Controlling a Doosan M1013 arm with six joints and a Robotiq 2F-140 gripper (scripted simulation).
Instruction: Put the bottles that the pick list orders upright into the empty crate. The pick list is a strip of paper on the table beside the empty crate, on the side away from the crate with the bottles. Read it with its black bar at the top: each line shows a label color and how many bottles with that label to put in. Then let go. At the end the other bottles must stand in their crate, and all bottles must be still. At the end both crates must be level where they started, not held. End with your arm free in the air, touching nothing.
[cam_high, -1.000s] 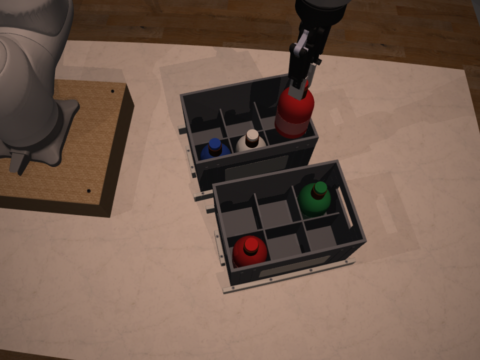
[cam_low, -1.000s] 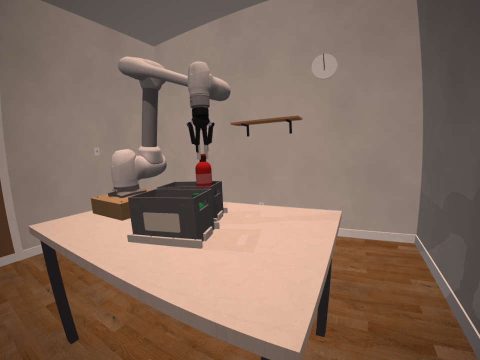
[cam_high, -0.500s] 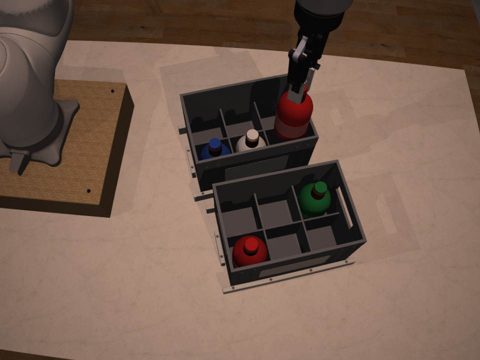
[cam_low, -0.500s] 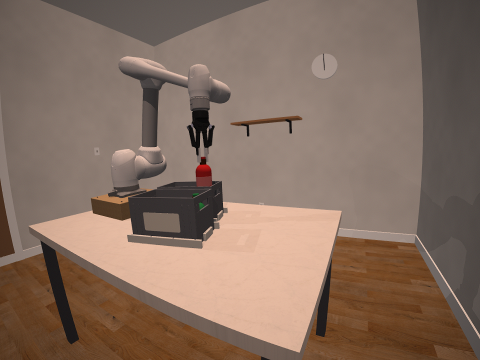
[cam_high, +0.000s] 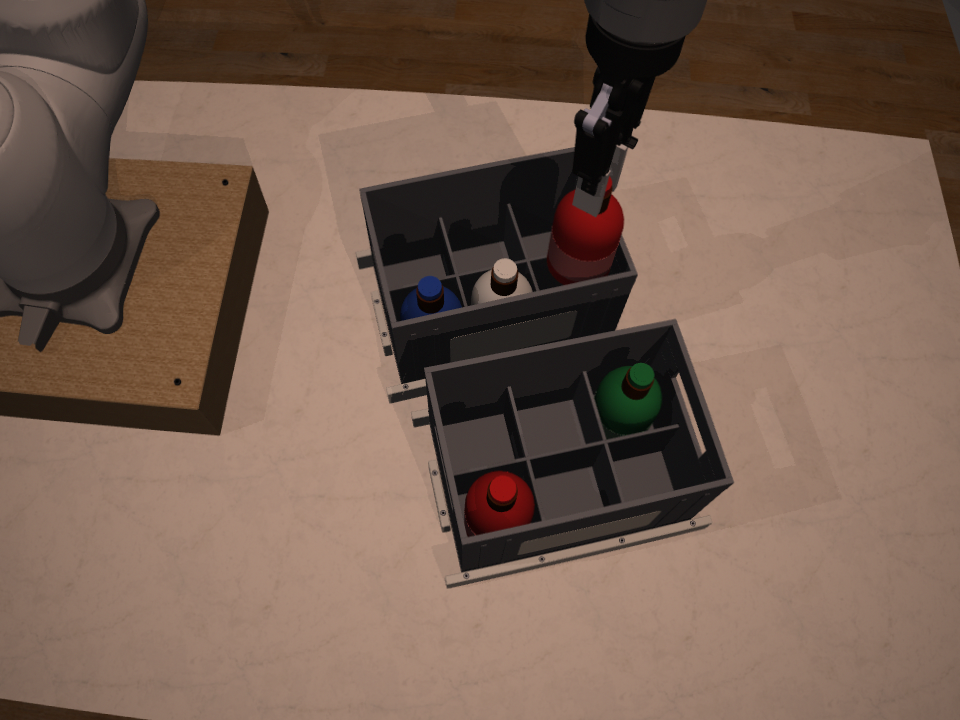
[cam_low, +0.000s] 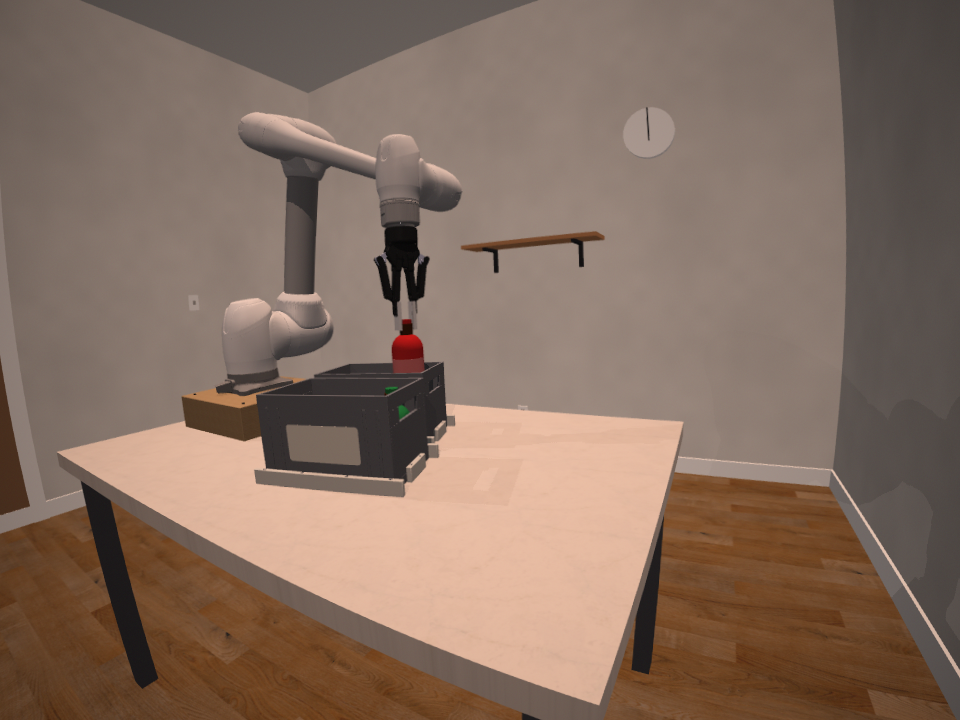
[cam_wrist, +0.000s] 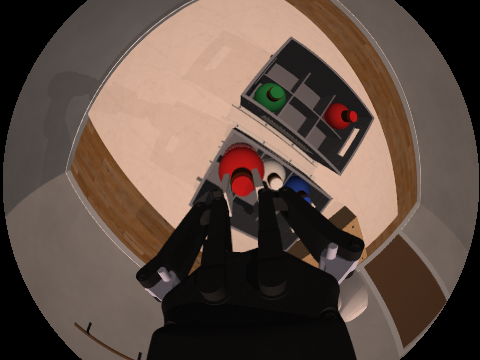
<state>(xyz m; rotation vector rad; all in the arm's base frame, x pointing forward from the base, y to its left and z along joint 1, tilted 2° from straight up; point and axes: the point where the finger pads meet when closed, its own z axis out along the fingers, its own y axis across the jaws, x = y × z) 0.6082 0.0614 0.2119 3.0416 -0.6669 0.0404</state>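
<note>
My gripper is now 80 mm past the white bottle, 30 mm to the left of it and 210 mm above it. Also, from my hand: blue bottle 160 mm behind, 70 mm to the right, 210 mm below; then green bottle 80 mm ahead, 140 mm to the right, 210 mm below; then pick list 160 mm behind, 140 mm to the left, 300 mm below.
</note>
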